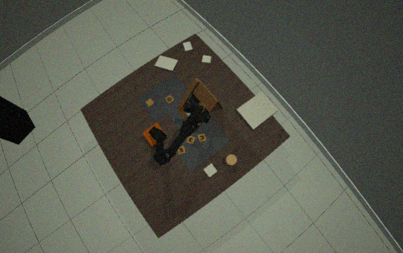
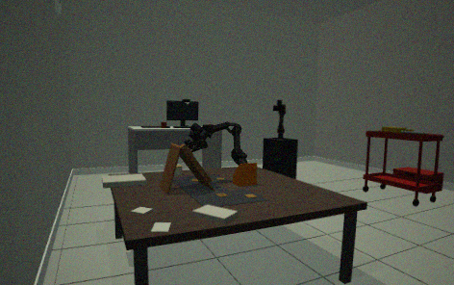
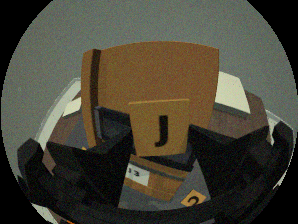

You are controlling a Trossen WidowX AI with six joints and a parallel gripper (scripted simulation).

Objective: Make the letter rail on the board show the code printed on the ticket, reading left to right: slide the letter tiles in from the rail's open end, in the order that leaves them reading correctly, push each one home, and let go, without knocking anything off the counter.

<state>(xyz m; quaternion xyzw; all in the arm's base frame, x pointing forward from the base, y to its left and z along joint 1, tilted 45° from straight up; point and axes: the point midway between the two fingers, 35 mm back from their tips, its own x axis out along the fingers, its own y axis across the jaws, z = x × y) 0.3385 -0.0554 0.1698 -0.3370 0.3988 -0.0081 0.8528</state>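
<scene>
The white ticket lies 5 cm behind my gripper tip, 7 cm to the left of it and 15 cm below it. From my gripper tip the other things lie so: tan letter tile right at my gripper tip; then white slab 36 cm ahead, 27 cm to the right, 21 cm below; then white pad 15 cm ahead, 60 cm to the left, 22 cm below.
</scene>
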